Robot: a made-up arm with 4 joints. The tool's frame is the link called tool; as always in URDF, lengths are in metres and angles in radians. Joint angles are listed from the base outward. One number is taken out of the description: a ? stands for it. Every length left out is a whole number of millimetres.
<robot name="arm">
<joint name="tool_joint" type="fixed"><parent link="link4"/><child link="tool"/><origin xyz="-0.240 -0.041 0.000"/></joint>
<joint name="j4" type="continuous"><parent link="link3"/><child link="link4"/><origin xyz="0.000 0.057 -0.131"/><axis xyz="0 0 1"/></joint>
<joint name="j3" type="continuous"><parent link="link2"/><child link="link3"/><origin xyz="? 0.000 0.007"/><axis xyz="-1 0 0"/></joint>
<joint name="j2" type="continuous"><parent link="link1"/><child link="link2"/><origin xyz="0.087 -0.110 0.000"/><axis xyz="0 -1 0"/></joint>
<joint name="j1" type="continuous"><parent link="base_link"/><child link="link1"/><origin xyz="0.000 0.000 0.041"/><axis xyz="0 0 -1"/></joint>
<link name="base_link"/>
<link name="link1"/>
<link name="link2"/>
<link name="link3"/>
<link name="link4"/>
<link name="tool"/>
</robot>
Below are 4 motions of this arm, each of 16 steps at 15 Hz.
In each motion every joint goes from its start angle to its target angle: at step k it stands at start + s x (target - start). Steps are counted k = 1, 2, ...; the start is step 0. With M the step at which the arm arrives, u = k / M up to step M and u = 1 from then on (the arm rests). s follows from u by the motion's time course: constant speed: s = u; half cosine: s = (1 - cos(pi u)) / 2; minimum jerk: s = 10 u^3 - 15 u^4 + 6 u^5.
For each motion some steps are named. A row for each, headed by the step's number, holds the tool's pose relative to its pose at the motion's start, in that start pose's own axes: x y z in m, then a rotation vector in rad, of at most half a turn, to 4 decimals.
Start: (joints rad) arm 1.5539 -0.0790 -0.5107 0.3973
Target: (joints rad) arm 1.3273 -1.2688 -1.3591 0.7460
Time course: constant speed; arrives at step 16
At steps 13, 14, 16:
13: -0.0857 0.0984 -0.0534 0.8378 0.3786 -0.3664
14: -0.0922 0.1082 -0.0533 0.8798 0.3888 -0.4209
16: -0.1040 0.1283 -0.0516 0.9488 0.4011 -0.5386

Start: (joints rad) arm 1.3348 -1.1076 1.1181 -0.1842
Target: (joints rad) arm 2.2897 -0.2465 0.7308 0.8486
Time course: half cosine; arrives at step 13
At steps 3, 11, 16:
3: 0.0002 -0.0065 -0.0089 0.1515 0.0213 0.0062
11: -0.0779 0.0044 -0.1638 0.8771 -0.1513 -0.1458
16: -0.0893 0.0107 -0.1756 0.9010 -0.1733 -0.1685

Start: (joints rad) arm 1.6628 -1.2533 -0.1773 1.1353
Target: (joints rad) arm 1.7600 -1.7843 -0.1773 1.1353
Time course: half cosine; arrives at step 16
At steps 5, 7, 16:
5: -0.0125 0.0175 -0.0258 0.1132 0.0296 -0.0262
7: -0.0223 0.0336 -0.0451 0.2056 0.0534 -0.0458
16: -0.0522 0.0980 -0.0967 0.5141 0.1309 -0.0986

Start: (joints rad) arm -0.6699 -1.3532 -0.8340 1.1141
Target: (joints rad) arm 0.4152 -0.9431 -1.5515 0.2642
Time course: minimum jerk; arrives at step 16
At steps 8, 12, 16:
8: 0.0795 0.1090 -0.0437 0.3417 -0.8468 -0.3143
12: 0.1058 0.1878 0.0287 0.7944 -1.4209 -0.4223
16: 0.0951 0.2053 0.0534 0.9309 -1.5517 -0.4153

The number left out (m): 0.249
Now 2 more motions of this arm.
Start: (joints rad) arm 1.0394 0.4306 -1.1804 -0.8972
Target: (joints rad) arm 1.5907 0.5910 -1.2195 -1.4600
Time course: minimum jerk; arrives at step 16
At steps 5, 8, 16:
5: 0.0023 0.0247 0.0092 0.0554 -0.0838 -0.1083
8: 0.0102 0.0671 0.0311 0.1689 -0.2227 -0.2969
16: 0.0270 0.1244 0.0817 0.3836 -0.4128 -0.5768

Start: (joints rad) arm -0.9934 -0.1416 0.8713 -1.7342
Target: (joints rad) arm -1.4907 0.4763 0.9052 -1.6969
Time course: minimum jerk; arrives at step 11
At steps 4, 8, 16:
4: -0.0011 0.0434 0.0578 0.1995 0.0151 -0.0304
8: -0.0031 0.0894 0.2351 0.6603 0.1256 -0.1040
16: -0.0018 0.0875 0.2757 0.7521 0.1622 -0.1198

